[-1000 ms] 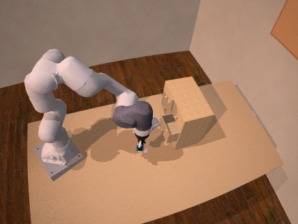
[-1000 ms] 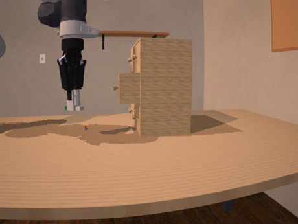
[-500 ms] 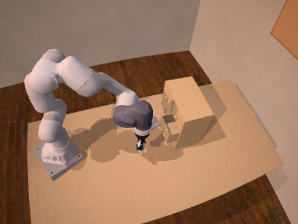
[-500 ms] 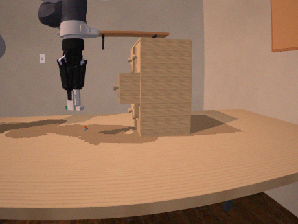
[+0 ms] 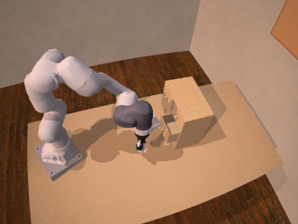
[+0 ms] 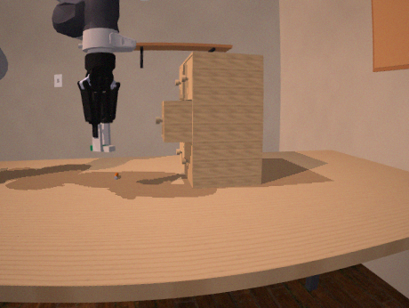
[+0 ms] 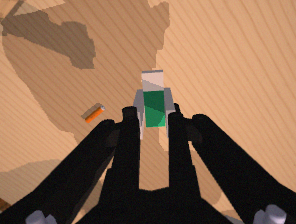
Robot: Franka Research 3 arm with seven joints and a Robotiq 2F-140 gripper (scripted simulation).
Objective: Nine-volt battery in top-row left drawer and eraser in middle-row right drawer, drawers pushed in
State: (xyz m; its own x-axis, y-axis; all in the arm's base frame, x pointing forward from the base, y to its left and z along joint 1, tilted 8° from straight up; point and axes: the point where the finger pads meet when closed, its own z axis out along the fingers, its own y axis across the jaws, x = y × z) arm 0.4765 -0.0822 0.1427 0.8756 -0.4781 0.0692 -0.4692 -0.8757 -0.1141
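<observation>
The small orange object is 13 cm to the left of my hand and 13 cm below it. From my hand the other things lie so: red nine-volt battery (28 cm ahead, 21 cm to the left, 10 cm above); green-and-white eraser (1 cm ahead, 3 cm below).
</observation>
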